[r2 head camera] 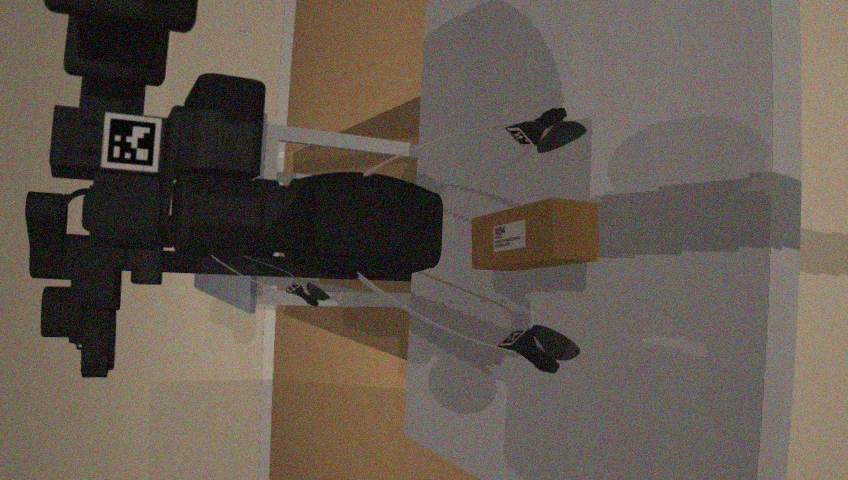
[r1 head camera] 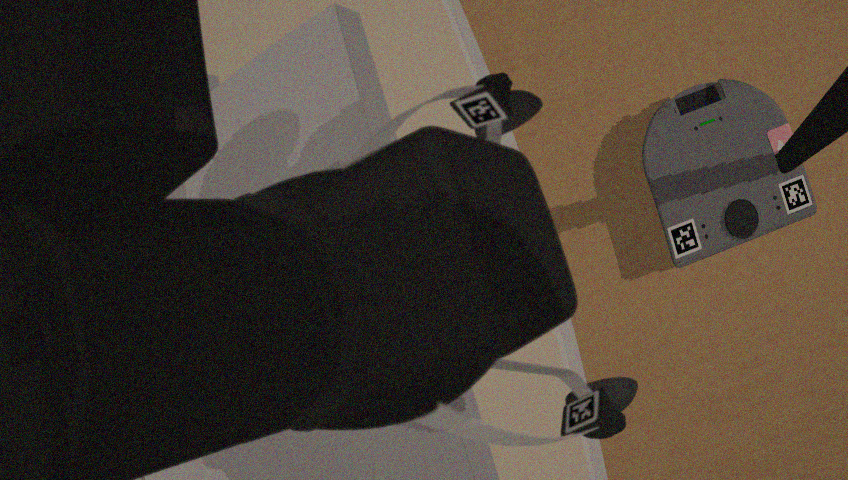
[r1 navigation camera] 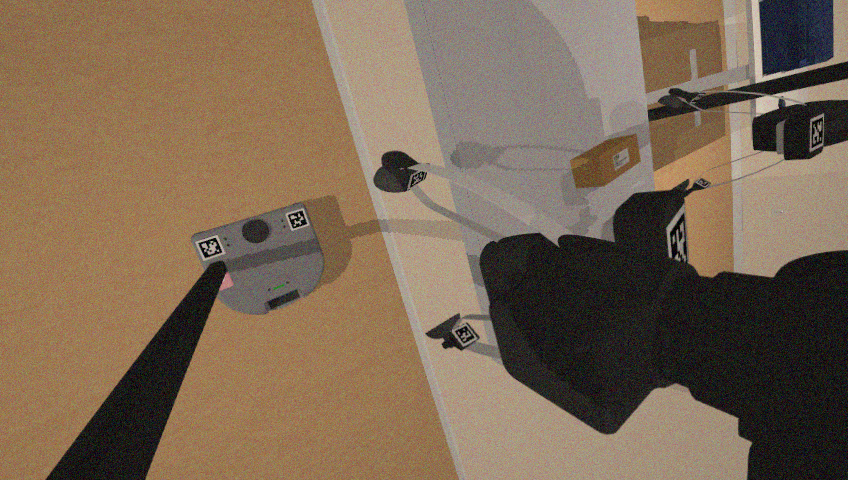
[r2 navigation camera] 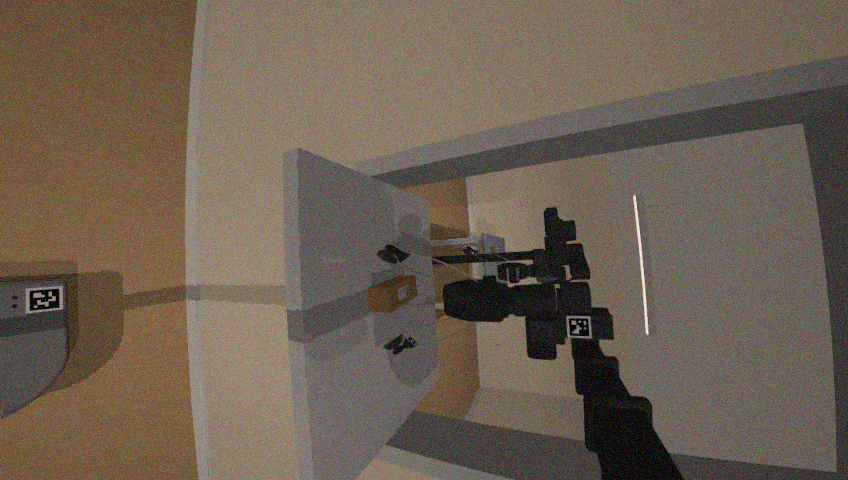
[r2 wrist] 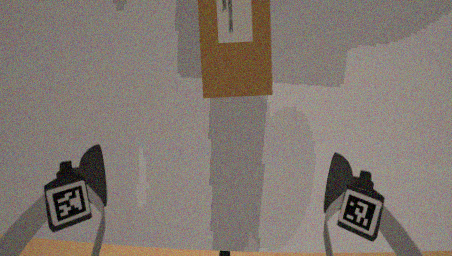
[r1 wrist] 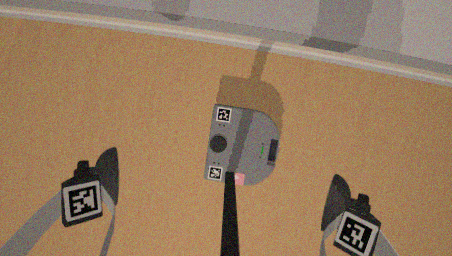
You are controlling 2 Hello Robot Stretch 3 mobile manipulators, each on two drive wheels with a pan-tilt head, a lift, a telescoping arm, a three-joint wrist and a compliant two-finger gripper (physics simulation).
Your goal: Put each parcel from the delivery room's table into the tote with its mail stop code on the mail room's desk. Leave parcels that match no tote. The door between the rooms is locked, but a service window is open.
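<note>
A brown parcel [r1 navigation camera: 604, 161] [r2 head camera: 535, 234] [r2 navigation camera: 391, 294] [r2 wrist: 235, 60] with a white label lies on the grey window shelf [r1 navigation camera: 505, 89] [r2 head camera: 684, 297] [r2 navigation camera: 333, 249]; I cannot read its code surely. The r2 gripper [r2 head camera: 550, 239] [r2 navigation camera: 396, 298] [r2 wrist: 217, 179] [r1 navigation camera: 690, 140] is open at the shelf, its fingertips wide apart on the parcel's two sides in the r2 head view, touching nothing. In the r2 wrist view the parcel is beyond the fingertips. The r1 gripper [r1 head camera: 550, 255] [r1 navigation camera: 423, 252] [r1 wrist: 222, 189] is open and empty, over r1's side of the wall. No tote shows clearly.
The r1 base [r1 head camera: 714, 184] [r1 navigation camera: 261, 258] [r1 wrist: 250, 150] stands on the wooden floor near the wall. The r2 base [r2 navigation camera: 29, 344] is at the left of the r2 navigation view. Beyond the window are a grey-blue table [r2 navigation camera: 490, 240] and the other robot's black mast [r2 head camera: 285, 265].
</note>
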